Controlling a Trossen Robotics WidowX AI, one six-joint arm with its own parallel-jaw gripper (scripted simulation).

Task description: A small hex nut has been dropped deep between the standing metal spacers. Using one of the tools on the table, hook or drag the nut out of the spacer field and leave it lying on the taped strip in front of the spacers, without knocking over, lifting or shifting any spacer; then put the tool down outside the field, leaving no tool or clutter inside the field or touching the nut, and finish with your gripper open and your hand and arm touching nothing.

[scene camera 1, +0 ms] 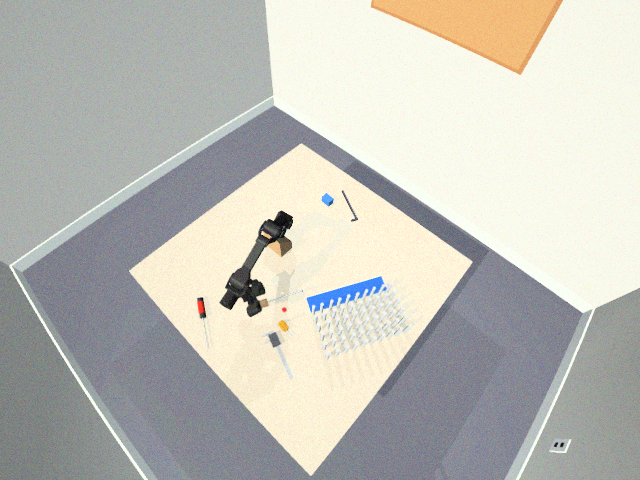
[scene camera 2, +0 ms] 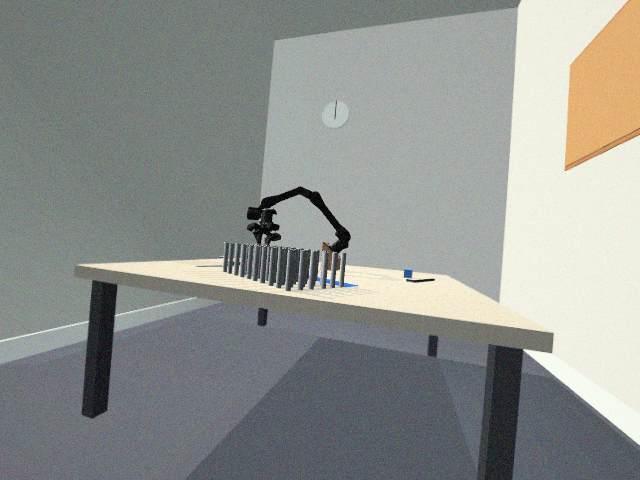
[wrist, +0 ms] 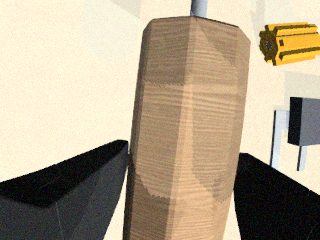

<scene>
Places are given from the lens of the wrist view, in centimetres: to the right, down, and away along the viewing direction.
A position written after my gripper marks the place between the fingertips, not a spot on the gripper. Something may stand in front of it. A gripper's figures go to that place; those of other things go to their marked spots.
my gripper (wrist: 182, 158): 1, 1, 9
wooden-handled pick (wrist: 191, 87): 1, -1, 7
</scene>
